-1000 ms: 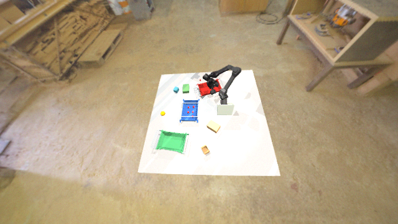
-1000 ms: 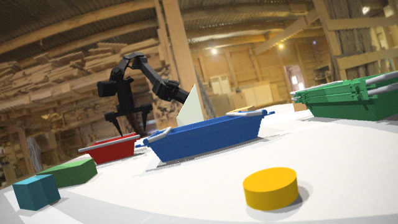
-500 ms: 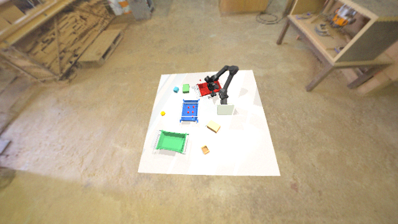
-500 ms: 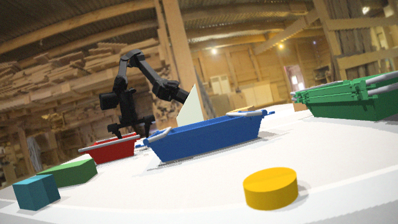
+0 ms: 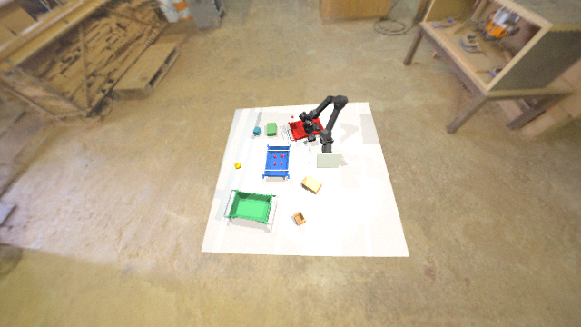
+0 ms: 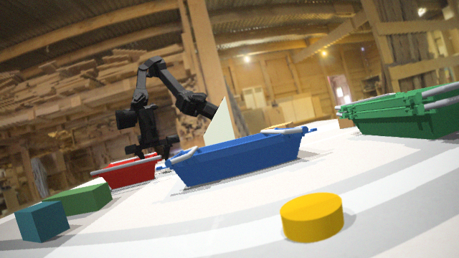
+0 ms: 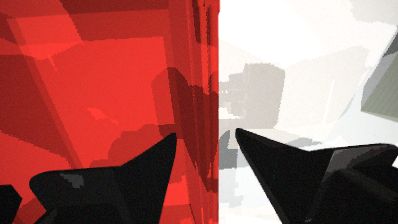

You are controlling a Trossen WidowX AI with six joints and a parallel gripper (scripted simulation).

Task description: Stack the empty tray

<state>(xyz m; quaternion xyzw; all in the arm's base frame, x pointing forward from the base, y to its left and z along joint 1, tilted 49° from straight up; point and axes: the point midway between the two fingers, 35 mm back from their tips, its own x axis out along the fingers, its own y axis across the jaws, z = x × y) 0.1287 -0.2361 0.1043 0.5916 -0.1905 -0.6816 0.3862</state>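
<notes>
My gripper tip is 80 mm to the left of the red tray, 30 mm below it and 30 mm short of it. From my gripper tip the other things lie so: tan block (430 mm to the left, 20 mm behind, 20 mm above); then teal cube (460 mm ahead, 70 mm to the right, 10 mm above); then green block (340 mm ahead, 90 mm to the right, 10 mm above).
</notes>
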